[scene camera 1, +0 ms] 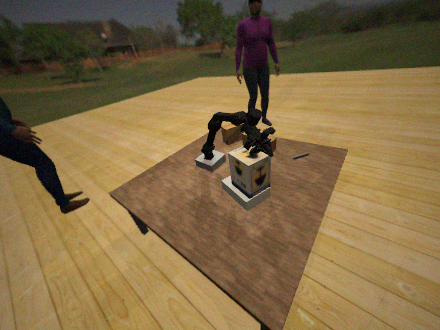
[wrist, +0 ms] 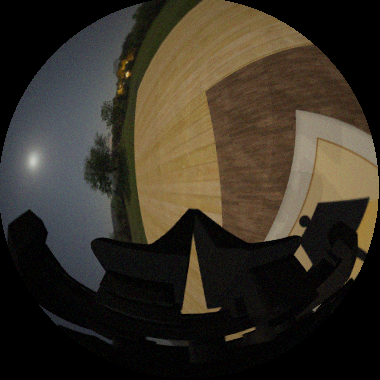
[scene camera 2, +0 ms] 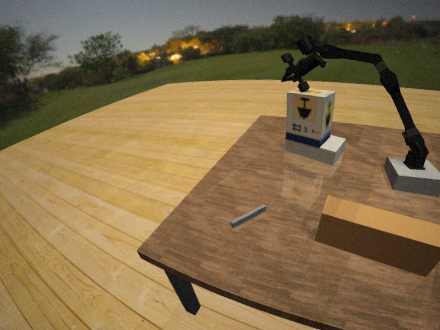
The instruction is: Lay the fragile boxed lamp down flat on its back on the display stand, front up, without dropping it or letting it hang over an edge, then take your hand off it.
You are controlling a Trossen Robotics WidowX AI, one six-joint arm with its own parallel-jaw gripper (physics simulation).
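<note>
The boxed lamp stands upright on the display stand, with lamp pictures on its sides and a blue band at the bottom. A bare strip of the stand shows on the side toward the arm's base. My gripper is shut and empty. Its fingertips point sideways and down, beyond the box's top edge in scene camera 2. A knobbed part of the hand is at or just above the box top; contact cannot be told. The box's underside is hidden.
The arm's base block is beside the stand on the brown table. A long brown block and a grey bar lie on the table. Two people stand near it.
</note>
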